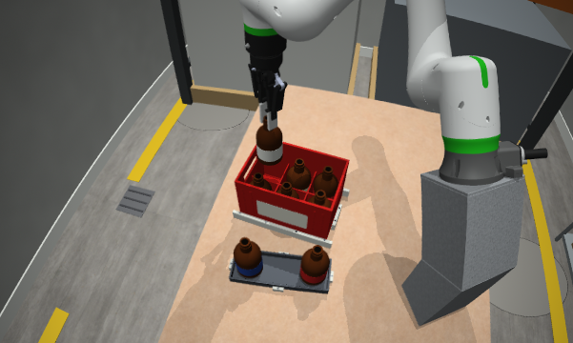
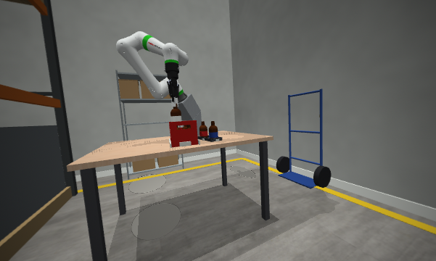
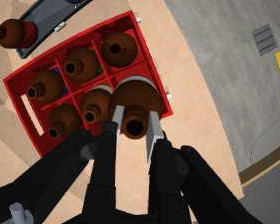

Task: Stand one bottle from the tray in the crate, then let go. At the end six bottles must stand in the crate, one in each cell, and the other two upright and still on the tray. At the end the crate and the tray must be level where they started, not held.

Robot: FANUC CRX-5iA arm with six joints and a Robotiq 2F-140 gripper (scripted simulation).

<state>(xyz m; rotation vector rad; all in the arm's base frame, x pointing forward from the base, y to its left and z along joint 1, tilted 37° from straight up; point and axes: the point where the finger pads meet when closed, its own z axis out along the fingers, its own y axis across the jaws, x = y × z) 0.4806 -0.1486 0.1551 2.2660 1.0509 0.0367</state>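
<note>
Right now my hand is 9 cm above the white-banded bottle. Round my hand: red-labelled bottle (29 cm to the left, 23 cm below, 16 cm behind); then tray (30 cm below, 29 cm to the left, 7 cm behind); then crate (23 cm below, 8 cm behind, 6 cm to the left).
</note>
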